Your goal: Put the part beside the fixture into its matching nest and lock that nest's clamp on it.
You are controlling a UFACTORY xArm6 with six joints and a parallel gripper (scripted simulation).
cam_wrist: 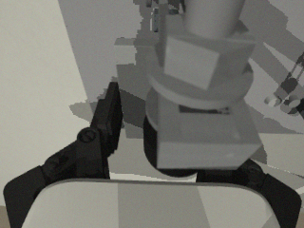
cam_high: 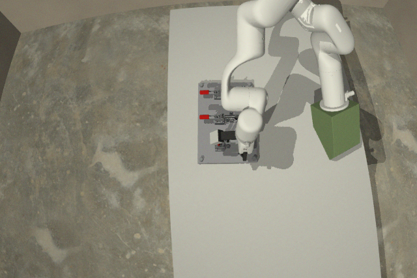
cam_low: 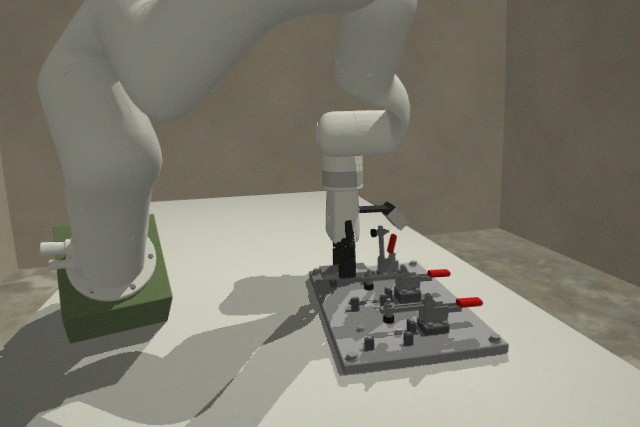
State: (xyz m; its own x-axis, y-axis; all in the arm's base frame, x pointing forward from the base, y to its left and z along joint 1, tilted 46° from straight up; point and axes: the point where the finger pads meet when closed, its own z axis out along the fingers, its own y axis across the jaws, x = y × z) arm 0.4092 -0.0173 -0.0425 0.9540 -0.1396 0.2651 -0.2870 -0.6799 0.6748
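Right now my hand is 130 mm to the left of the fixture plate, 40 mm above it and 20 mm short of it. Round my hand: flat grey block (20 mm below).
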